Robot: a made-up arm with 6 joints. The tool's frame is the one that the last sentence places.
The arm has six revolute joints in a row. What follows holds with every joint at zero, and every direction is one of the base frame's.
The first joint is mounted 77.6 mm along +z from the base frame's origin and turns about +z.
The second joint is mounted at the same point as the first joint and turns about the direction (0.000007, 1, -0.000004).
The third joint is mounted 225.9 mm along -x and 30.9 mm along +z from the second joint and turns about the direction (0.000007, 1, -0.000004).
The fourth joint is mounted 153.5 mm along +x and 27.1 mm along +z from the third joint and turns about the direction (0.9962, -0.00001, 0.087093).
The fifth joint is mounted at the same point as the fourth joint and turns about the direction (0.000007, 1, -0.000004).
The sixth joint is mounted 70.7 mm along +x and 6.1 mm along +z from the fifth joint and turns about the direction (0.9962, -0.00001, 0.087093).
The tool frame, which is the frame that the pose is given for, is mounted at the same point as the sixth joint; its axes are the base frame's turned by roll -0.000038, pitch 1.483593 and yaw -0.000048 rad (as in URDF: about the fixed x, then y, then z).
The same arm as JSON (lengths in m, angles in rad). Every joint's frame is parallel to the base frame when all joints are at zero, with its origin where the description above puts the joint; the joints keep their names.
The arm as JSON. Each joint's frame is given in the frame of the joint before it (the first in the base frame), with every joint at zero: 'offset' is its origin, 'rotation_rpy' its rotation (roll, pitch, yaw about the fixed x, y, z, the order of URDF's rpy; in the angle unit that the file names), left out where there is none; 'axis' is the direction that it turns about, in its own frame. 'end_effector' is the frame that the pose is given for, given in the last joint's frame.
{
  "length_unit": "m",
  "angle_unit": "rad",
  "chain": [
    {
      "id": "joint 1",
      "offset": [
        0.0,
        0.0,
        0.0776
      ],
      "axis": [
        0.0,
        0.0,
        1.0
      ]
    },
    {
      "id": "joint 2",
      "offset": [
        0.0,
        0.0,
        0.0
      ],
      "axis": [
        0.0,
        1.0,
        0.0
      ]
    },
    {
      "id": "joint 3",
      "offset": [
        -0.2259,
        0.0,
        0.0309
      ],
      "axis": [
        0.0,
        1.0,
        0.0
      ]
    },
    {
      "id": "joint 4",
      "offset": [
        0.1535,
        0.0,
        0.0271
      ],
      "axis": [
        0.9962,
        0.0,
        0.0871
      ]
    },
    {
      "id": "joint 5",
      "offset": [
        0.0,
        0.0,
        0.0
      ],
      "axis": [
        0.0,
        1.0,
        0.0
      ]
    },
    {
      "id": "joint 6",
      "offset": [
        0.0707,
        0.0,
        0.0061
      ],
      "axis": [
        0.9962,
        0.0,
        0.0871
      ]
    }
  ],
  "end_effector": {
    "offset": [
      0.0,
      0.0,
      0.0
    ],
    "rotation_rpy": [
      0.0,
      1.4836,
      0.0
    ]
  }
}

